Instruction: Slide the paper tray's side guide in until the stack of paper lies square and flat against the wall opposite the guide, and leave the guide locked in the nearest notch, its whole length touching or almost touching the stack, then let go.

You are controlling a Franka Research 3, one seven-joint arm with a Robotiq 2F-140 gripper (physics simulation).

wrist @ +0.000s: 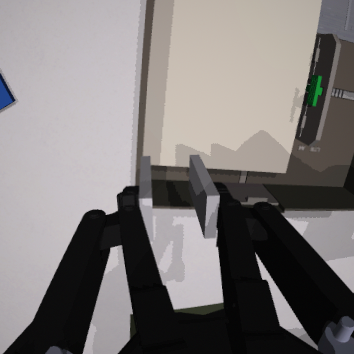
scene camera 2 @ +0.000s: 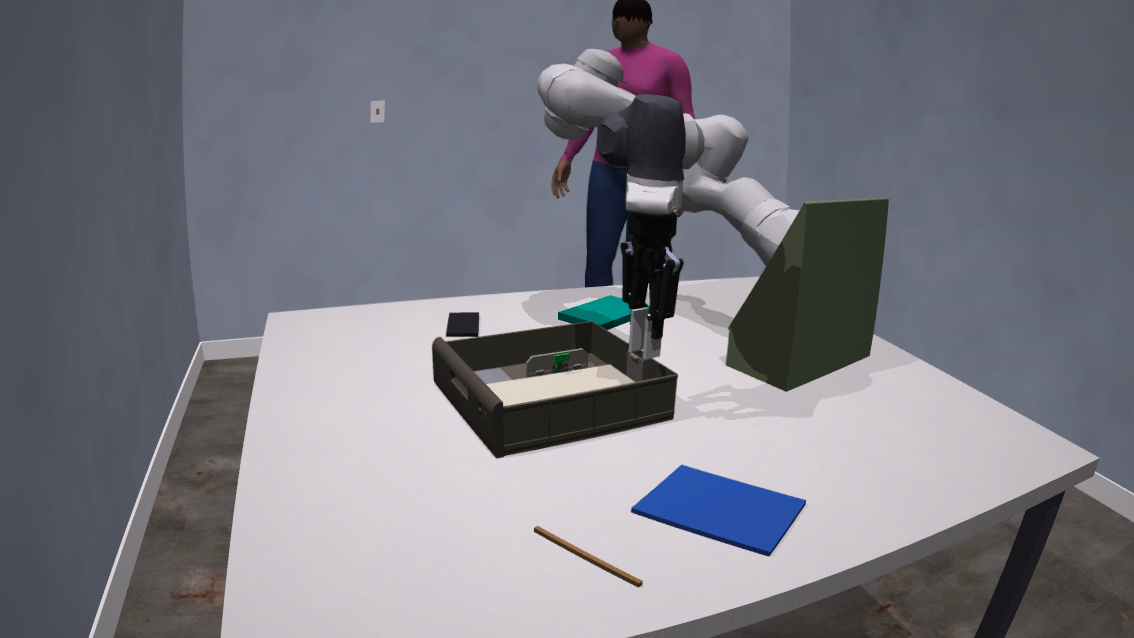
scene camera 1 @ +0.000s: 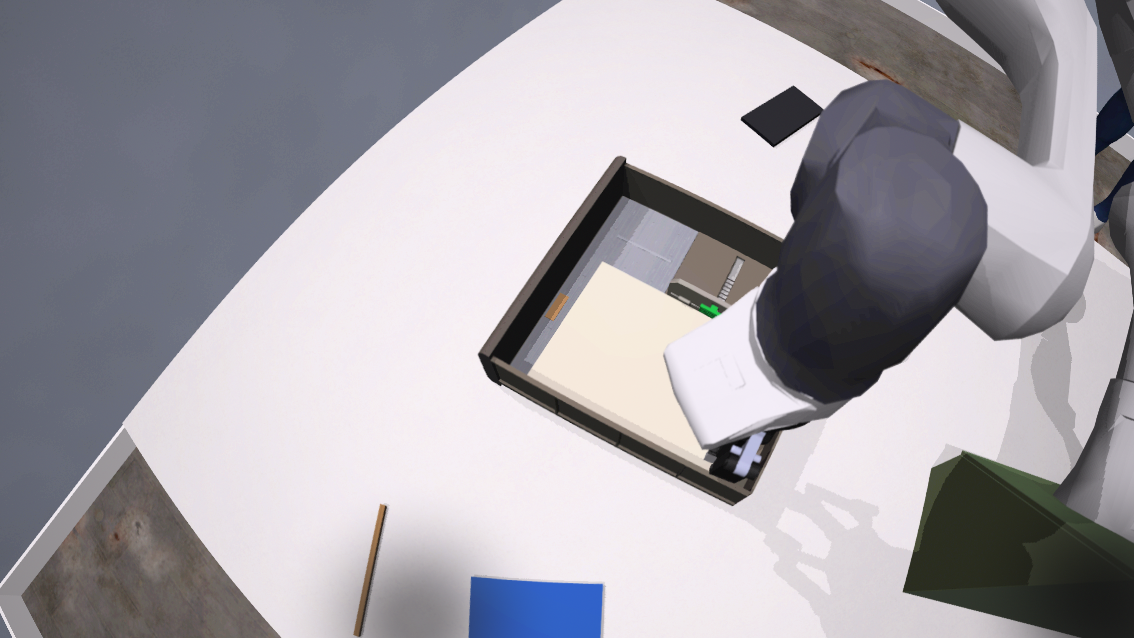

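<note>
The dark tray (scene camera 1: 553,257) (scene camera 2: 570,416) (wrist: 315,197) holds a cream paper stack (scene camera 1: 618,341) (scene camera 2: 555,386) (wrist: 235,85), lying along the long wall opposite the guide. The side guide (scene camera 1: 685,292) (scene camera 2: 582,361) (wrist: 327,60), with a green latch (scene camera 1: 711,310) (scene camera 2: 561,361) (wrist: 315,91), stands upright at or very near the stack's other long edge. Any small gap is unclear, as is the notch in the notched rail (scene camera 1: 731,277) (wrist: 344,93). My gripper (scene camera 2: 644,341) (wrist: 169,172) is partly open and empty, over the tray corner away from the guide; the hand hides its fingertips in scene camera 1.
A tall green holder (scene camera 1: 991,523) (scene camera 2: 836,293) stands beyond the tray's end. A blue slab (scene camera 1: 535,609) (scene camera 2: 721,507) (wrist: 6,92) and a brown stick (scene camera 1: 370,567) (scene camera 2: 586,555) lie nearer the table's front. A black slab (scene camera 1: 781,116) (scene camera 2: 463,323) and teal slab (scene camera 2: 598,310) lie behind the tray.
</note>
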